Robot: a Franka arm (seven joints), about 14 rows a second.
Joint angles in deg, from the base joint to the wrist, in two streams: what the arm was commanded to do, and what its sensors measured. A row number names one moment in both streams.
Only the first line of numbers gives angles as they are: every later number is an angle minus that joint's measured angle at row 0.
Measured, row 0:
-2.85, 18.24, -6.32, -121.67, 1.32, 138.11, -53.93
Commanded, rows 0 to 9:
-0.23, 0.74, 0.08, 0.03, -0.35, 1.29, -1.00
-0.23, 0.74, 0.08, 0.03, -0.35, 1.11, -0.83
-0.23, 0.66, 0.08, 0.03, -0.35, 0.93, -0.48
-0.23, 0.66, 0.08, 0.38, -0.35, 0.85, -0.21
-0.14, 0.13, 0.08, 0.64, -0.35, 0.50, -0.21
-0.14, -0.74, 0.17, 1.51, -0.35, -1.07, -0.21
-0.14, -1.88, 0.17, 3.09, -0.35, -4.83, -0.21
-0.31, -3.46, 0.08, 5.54, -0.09, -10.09, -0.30
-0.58, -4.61, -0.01, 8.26, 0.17, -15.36, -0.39
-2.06, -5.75, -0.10, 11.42, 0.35, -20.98, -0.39
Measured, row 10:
-0.14, -2.17, -0.12, 6.84, 0.00, -11.91, 0.06
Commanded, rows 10 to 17:
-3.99, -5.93, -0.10, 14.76, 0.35, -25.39, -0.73
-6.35, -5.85, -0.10, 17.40, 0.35, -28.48, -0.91
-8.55, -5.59, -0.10, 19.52, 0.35, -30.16, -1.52
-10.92, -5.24, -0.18, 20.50, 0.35, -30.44, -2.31
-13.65, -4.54, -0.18, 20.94, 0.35, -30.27, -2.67
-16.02, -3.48, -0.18, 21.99, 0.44, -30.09, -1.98
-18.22, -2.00, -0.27, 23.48, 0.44, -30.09, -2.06
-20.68, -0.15, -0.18, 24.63, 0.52, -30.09, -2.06
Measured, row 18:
-16.75, -4.61, -0.94, 20.46, 0.01, -29.35, -1.53
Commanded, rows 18 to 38:
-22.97, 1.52, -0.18, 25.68, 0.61, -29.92, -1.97
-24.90, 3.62, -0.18, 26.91, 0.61, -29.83, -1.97
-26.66, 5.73, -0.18, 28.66, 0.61, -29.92, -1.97
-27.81, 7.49, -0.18, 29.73, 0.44, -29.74, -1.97
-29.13, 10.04, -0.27, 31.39, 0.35, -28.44, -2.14
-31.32, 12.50, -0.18, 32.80, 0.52, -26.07, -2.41
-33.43, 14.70, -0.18, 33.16, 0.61, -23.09, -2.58
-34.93, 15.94, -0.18, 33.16, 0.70, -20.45, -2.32
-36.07, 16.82, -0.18, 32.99, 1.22, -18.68, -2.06
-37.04, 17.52, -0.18, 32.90, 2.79, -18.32, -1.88
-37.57, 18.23, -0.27, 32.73, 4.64, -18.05, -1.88
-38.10, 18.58, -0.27, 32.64, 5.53, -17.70, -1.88
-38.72, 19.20, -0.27, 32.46, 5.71, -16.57, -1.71
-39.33, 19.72, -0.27, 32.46, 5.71, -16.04, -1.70
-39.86, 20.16, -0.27, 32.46, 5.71, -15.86, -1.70
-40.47, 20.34, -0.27, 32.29, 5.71, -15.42, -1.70
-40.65, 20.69, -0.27, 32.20, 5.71, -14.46, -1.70
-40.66, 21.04, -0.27, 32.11, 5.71, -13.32, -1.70
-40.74, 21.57, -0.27, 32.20, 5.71, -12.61, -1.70
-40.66, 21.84, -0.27, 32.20, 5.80, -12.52, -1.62
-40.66, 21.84, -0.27, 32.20, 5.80, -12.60, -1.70
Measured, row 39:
-39.99, 21.07, -0.96, 31.12, 4.92, -12.95, -1.57
